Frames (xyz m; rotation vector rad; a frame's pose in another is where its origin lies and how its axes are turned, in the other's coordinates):
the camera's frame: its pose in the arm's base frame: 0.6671 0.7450 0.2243 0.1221 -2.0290 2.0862
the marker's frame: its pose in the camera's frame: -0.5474 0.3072 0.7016 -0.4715 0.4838 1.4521
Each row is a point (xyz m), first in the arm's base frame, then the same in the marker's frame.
Working: the arm's base frame: its pose in the marker's frame: 0.0643 -1.0624 0.1479 -1.6550 -1.7504 1.1930

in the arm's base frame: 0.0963 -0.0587 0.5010
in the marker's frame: -0.3891 -1.1047 -0.0895
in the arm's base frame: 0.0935 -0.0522 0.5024
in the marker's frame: -0.3860 -1.1084 -0.0949
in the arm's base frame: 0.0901 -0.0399 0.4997
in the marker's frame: -0.3763 -1.1120 -0.1028
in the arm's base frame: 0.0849 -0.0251 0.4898
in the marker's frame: -0.3590 -1.1156 -0.1085
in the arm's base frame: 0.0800 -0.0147 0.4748
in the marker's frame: -0.3402 -1.1171 -0.1080
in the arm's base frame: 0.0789 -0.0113 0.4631
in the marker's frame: -0.3286 -1.1152 -0.1043
